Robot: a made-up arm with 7 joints.
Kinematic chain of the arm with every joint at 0, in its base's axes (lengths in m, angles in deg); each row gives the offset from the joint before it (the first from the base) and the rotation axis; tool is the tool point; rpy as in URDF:
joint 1: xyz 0 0 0.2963 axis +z
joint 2: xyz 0 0 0 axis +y
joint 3: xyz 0 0 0.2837 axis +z
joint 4: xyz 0.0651 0 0 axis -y
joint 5: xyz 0.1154 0 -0.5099 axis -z
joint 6: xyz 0 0 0 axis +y
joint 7: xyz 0.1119 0 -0.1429 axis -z
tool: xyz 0 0 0 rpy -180 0 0
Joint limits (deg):
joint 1: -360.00..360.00
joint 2: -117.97..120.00
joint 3: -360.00..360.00
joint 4: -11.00..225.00
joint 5: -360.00..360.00
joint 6: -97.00..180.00
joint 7: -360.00..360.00
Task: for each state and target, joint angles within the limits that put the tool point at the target. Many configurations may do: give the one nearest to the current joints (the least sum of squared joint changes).
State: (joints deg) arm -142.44 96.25 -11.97 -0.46 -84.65 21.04 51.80
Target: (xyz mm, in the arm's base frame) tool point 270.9 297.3 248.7
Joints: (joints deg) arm -121.74 93.04 -16.16 -11.00 -93.76 8.23 51.80
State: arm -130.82 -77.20 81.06 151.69 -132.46 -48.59 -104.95
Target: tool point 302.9 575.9 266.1
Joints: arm -123.30 -82.90 81.79 196.71 -128.85 -97.00 -104.95
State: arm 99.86 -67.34 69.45 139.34 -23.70 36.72 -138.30
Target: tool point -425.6 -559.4 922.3
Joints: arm 100.61 -59.40 61.42 122.37 -23.51 48.44 -138.30
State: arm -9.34 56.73 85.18 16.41 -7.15 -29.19 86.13
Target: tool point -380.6 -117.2 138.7
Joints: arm 44.09 60.25 92.65 -11.00 -13.64 -8.20 86.13
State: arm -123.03 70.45 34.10 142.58 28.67 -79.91 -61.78
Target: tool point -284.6 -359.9 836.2
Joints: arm -116.53 44.45 29.46 169.88 24.66 -97.00 -61.78
